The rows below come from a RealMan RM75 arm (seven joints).
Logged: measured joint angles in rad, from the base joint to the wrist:
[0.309 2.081 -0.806 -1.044 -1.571 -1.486 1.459]
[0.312 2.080 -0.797 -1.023 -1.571 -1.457 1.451]
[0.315 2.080 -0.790 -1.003 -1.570 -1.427 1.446]
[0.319 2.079 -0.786 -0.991 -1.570 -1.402 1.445]
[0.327 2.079 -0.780 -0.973 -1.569 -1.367 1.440]
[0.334 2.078 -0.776 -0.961 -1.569 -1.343 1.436]
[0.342 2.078 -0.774 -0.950 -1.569 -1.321 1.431]
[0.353 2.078 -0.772 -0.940 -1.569 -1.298 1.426]
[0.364 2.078 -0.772 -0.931 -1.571 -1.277 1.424]
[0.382 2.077 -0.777 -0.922 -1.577 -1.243 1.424]
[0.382 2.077 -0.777 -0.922 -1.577 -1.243 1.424]
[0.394 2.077 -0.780 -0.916 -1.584 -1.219 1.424]
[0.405 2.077 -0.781 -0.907 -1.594 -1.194 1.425]
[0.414 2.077 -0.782 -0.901 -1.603 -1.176 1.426]
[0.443 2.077 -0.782 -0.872 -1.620 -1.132 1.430]
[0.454 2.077 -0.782 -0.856 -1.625 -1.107 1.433]
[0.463 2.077 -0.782 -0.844 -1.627 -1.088 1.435]
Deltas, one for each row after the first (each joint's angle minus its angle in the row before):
[0.003 -0.001 0.009 0.021 0.000 0.029 -0.008]
[0.003 0.000 0.007 0.020 0.001 0.030 -0.005]
[0.004 -0.001 0.004 0.012 0.000 0.025 -0.001]
[0.008 0.000 0.006 0.018 0.001 0.035 -0.005]
[0.007 -0.001 0.004 0.012 0.000 0.024 -0.004]
[0.008 0.000 0.002 0.011 0.000 0.022 -0.005]
[0.011 0.000 0.002 0.010 0.000 0.023 -0.005]
[0.011 0.000 0.000 0.009 -0.002 0.021 -0.002]
[0.018 -0.001 -0.005 0.009 -0.006 0.034 0.000]
[0.000 0.000 0.000 0.000 0.000 0.000 0.000]
[0.012 0.000 -0.003 0.006 -0.007 0.024 0.000]
[0.011 0.000 -0.001 0.009 -0.010 0.025 0.001]
[0.009 0.000 -0.001 0.006 -0.009 0.018 0.001]
[0.029 0.000 0.000 0.029 -0.017 0.044 0.004]
[0.011 0.000 0.000 0.016 -0.005 0.025 0.003]
[0.009 0.000 0.000 0.012 -0.002 0.019 0.002]

